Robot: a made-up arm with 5 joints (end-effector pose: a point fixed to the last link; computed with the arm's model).
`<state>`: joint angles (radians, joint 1 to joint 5).
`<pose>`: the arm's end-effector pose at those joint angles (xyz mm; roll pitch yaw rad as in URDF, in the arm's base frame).
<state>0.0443 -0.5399 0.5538 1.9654 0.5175</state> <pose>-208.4 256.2 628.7 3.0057 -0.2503 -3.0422</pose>
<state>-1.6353 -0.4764 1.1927 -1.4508 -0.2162</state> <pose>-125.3 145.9 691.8 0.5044 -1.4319 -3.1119</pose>
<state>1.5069 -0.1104 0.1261 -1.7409 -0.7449</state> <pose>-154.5 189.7 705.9 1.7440 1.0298 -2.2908</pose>
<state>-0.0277 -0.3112 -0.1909 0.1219 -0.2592</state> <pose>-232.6 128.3 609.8 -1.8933 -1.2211 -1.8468</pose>
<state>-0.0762 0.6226 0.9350 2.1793 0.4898</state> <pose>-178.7 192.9 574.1 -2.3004 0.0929 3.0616</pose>
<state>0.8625 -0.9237 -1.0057 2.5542 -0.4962</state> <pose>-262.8 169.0 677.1 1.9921 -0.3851 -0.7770</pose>
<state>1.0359 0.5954 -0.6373 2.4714 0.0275</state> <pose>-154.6 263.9 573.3 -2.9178 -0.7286 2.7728</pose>
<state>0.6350 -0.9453 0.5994 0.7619 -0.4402</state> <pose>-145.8 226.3 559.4 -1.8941 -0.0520 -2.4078</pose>
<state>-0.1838 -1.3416 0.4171 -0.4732 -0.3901</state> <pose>-179.7 178.0 595.8 -1.4948 -0.3916 -2.3927</pose>
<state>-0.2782 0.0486 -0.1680 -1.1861 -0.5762</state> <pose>-142.8 148.7 659.0 0.8363 -1.1779 3.0995</pose>
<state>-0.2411 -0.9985 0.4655 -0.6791 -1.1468</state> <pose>-175.1 125.9 625.2 -0.1658 -0.6563 2.8450</pose>
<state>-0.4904 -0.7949 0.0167 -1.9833 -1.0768</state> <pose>-125.4 176.5 706.6 0.3779 -0.2051 -2.5888</pose>
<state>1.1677 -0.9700 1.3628 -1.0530 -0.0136</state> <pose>-108.4 127.6 678.7 -0.2404 1.4011 -2.7920</pose>
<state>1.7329 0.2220 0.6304 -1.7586 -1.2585</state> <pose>-179.0 207.9 667.0 -2.1805 0.7459 -0.5434</pose>
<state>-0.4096 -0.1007 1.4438 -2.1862 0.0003</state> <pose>-151.5 219.9 721.9 1.5427 -0.2095 -2.9293</pose>
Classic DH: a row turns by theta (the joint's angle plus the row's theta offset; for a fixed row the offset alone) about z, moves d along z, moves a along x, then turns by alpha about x. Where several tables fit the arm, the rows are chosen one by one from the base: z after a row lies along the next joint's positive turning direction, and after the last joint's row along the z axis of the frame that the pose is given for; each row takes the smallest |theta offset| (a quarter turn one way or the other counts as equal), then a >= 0, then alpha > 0; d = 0 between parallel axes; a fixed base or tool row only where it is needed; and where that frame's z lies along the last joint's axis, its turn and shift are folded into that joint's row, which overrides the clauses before.
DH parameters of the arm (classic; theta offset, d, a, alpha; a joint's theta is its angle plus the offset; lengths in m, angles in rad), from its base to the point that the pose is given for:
base (fixed): 0.105 0.6985 -0.1271 1.5146
joint 1: -1.5439 -0.1965 0.0287 1.5828
joint 2: -0.0533 0.0345 -0.0169 -1.4764
joint 3: -1.2443 -0.0092 0.034 -1.8144
joint 4: -1.4819 0.0045 0.0512 1.2276
joint 5: 0.9661 -0.0047 0.037 0.5715
tool (fixed): -2.4192 0.0076 0 0

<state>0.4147 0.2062 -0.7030 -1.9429 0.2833</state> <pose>-136.1 200.8 627.6 -1.6068 -1.3584 -0.2699</pose>
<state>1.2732 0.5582 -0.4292 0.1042 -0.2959</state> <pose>-149.4 117.3 589.9 -0.4670 -0.3296 2.7006</pose>
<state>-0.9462 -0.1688 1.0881 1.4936 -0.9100</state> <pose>-281.3 199.1 646.7 1.6621 -1.2587 -0.2520</pose>
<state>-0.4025 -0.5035 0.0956 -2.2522 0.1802</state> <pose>-143.7 217.3 681.5 -0.2531 -0.9629 -1.4002</pose>
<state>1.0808 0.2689 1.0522 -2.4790 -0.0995</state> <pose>-152.9 252.6 674.4 2.4396 0.8730 -2.7149</pose>
